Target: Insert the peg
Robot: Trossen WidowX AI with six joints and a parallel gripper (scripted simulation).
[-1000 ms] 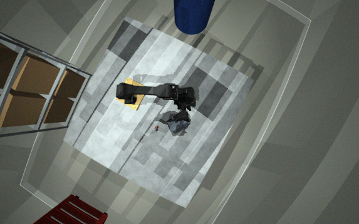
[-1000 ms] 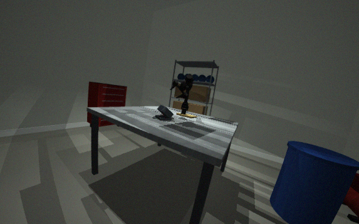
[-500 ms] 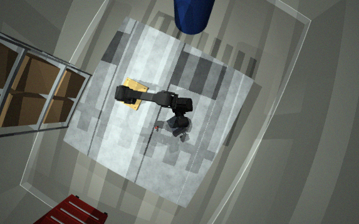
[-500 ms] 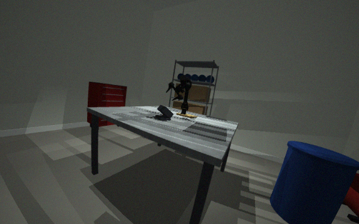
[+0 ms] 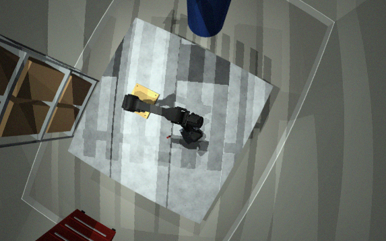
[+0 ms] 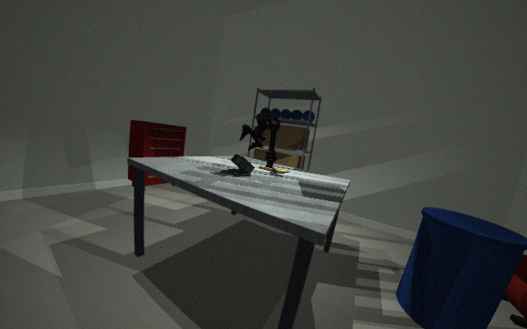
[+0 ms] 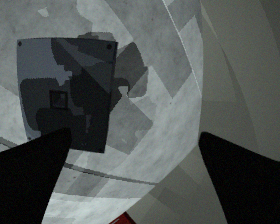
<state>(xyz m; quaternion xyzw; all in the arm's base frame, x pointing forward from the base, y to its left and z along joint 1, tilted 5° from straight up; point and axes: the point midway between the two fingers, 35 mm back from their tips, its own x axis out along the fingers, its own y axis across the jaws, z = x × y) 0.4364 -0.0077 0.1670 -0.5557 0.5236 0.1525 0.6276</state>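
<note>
Right now my gripper tip is 16 cm past the red peg, 14 cm above it and 10 cm to the left of it. Also, from my gripper tip: sloped grey panel: 12 cm below, 2 cm behind.
</note>
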